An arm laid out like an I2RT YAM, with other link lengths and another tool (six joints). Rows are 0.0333 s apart.
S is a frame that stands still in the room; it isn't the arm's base.
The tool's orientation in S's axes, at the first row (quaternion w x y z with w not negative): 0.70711 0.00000 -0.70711 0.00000
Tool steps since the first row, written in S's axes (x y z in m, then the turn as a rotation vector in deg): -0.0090 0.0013 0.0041 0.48 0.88 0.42; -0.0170 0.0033 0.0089 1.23 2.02 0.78; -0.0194 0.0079 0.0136 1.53 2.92 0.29; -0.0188 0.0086 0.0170 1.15 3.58 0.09; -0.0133 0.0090 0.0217 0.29 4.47 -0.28; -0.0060 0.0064 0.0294 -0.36 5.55 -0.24; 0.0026 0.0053 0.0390 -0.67 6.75 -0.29; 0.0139 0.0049 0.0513 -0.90 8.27 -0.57; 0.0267 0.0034 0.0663 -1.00 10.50 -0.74; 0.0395 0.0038 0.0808 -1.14 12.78 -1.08
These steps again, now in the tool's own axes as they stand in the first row. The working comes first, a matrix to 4 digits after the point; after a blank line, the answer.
The tool's axes in the first row as the columns of a matrix, in S's axes (used below as rounded here):
0.0000 0.0000 -1.0000
0.0000 1.0000 0.0000
1.0000 0.0000 0.0000

0.0041 0.0013 0.0090 0.42 0.88 -0.48; 0.0089 0.0033 0.0170 0.78 2.02 -1.23; 0.0136 0.0079 0.0194 0.29 2.92 -1.53; 0.0170 0.0086 0.0188 0.09 3.58 -1.15; 0.0217 0.0090 0.0133 -0.28 4.47 -0.29; 0.0294 0.0064 0.0060 -0.24 5.55 0.36; 0.0390 0.0053 -0.0026 -0.29 6.75 0.67; 0.0513 0.0049 -0.0139 -0.57 8.27 0.90; 0.0663 0.0034 -0.0267 -0.74 10.50 1.00; 0.0808 0.0038 -0.0395 -1.08 12.78 1.14
